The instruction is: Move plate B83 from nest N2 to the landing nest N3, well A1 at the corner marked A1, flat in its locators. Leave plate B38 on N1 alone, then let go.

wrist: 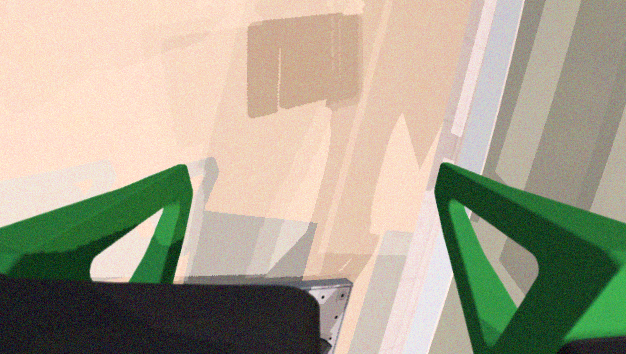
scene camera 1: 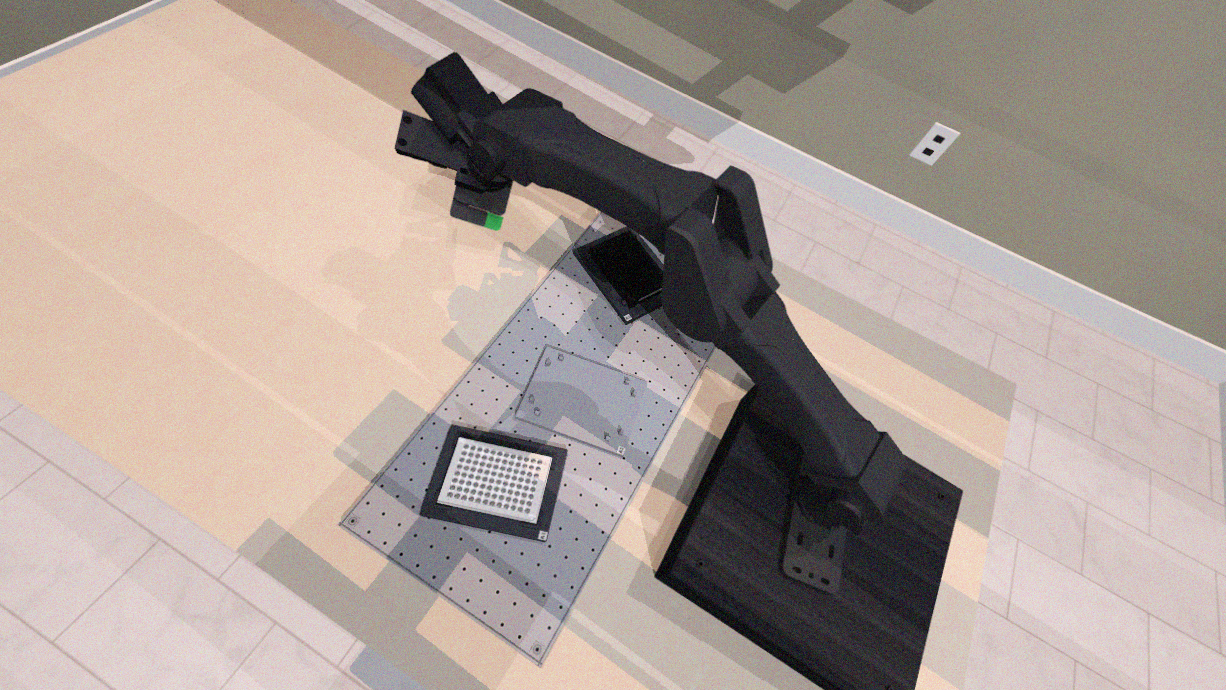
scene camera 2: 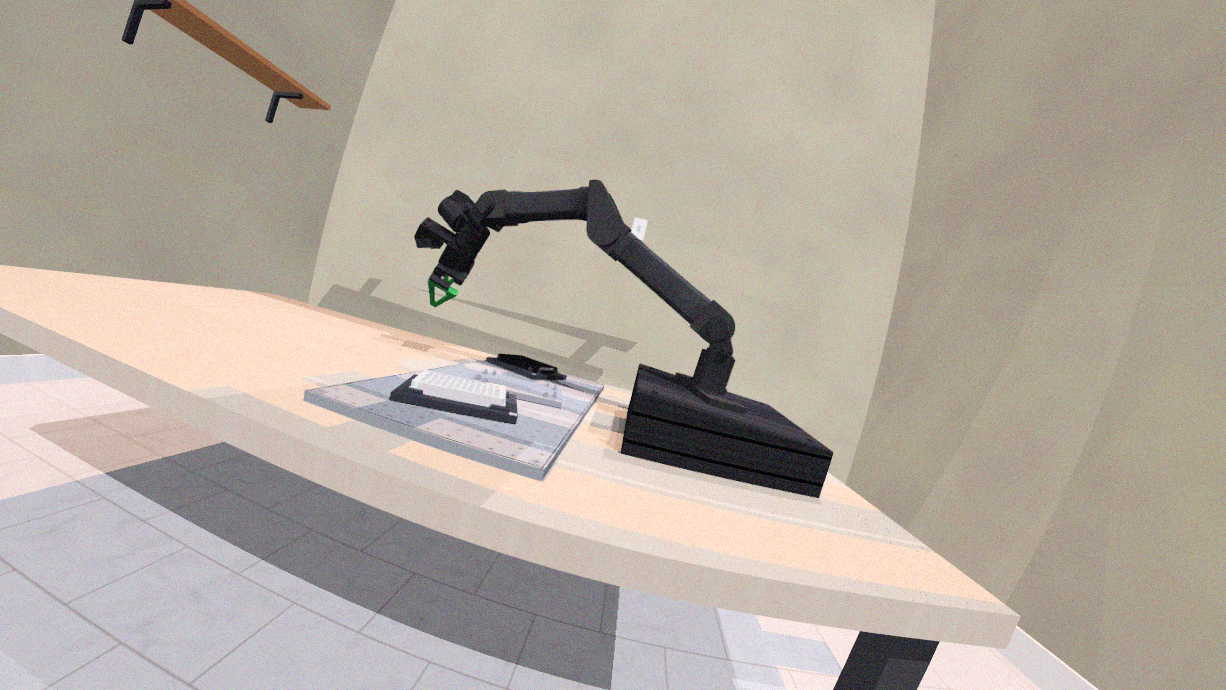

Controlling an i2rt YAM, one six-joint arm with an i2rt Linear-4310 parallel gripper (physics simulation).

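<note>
My gripper is open and empty, high above the table, beyond the board's far end. A white many-welled plate lies in a dark nest at the board's near end. A black plate sits in another dark nest at the far end, partly hidden by the arm in scene camera 1. A clear nest with small locator posts lies between them, with no plate on it. The nest tags and plate numbers are too small to read.
The perforated board lies on the wooden table. The arm's black base block stands beside it. A wall shelf is high at the upper left in scene camera 2.
</note>
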